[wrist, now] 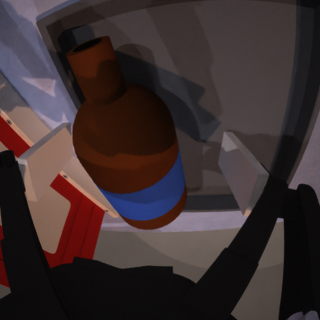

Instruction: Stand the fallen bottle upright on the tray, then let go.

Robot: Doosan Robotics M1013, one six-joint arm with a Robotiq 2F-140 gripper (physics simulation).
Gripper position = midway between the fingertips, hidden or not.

In view: the gripper [144, 142] and a brown bottle [123, 134].
